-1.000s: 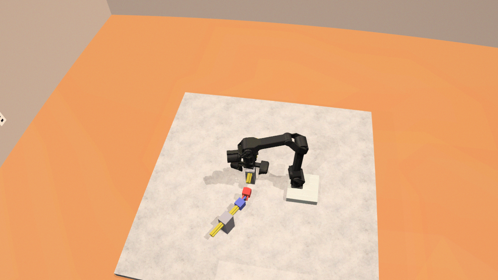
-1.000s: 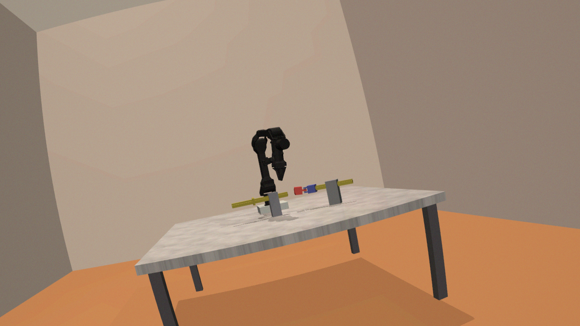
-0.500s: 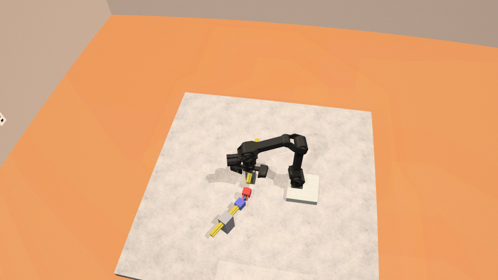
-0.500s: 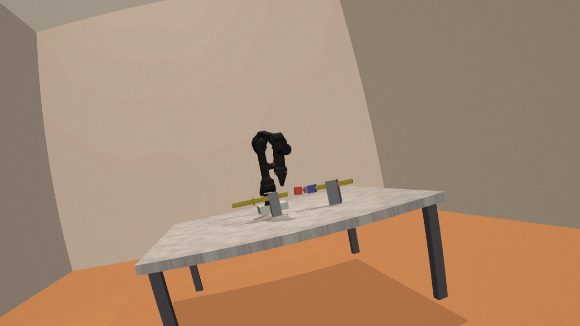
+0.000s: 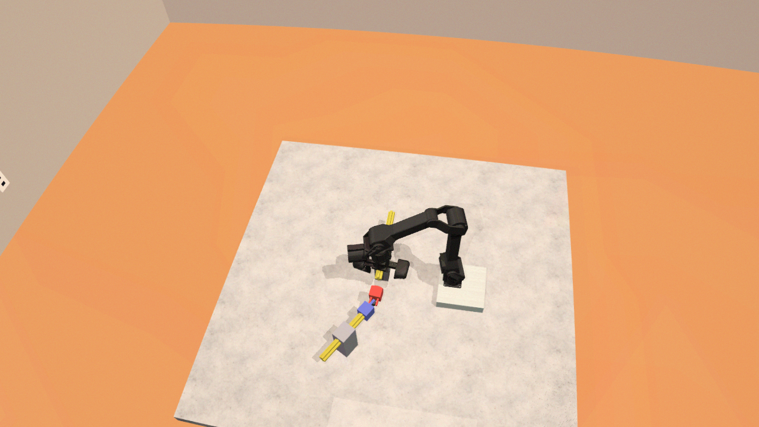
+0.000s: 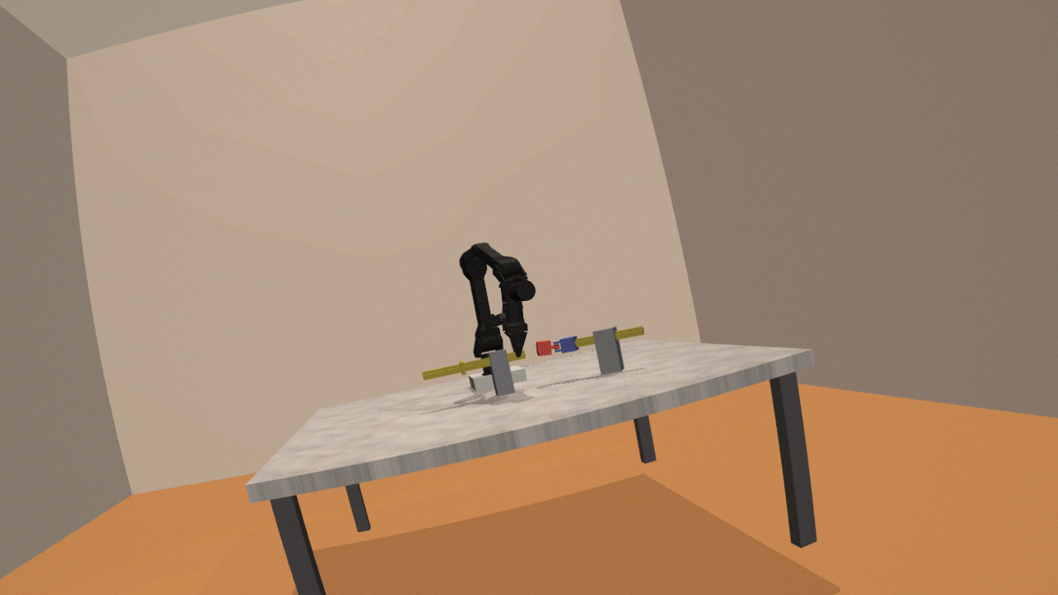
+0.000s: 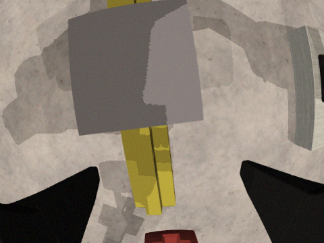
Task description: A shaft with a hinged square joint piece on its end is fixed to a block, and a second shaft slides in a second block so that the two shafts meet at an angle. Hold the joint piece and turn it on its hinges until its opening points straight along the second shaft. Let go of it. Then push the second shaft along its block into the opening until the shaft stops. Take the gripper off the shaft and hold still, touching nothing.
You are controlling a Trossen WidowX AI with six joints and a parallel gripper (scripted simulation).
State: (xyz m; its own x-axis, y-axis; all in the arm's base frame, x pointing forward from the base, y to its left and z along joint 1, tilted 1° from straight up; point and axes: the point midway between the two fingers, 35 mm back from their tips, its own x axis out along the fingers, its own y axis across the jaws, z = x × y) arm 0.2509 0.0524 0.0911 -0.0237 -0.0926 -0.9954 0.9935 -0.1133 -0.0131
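Right now the red joint piece is 10 mm ahead of my gripper tip, 80 mm to the left of it and 10 mm above it.
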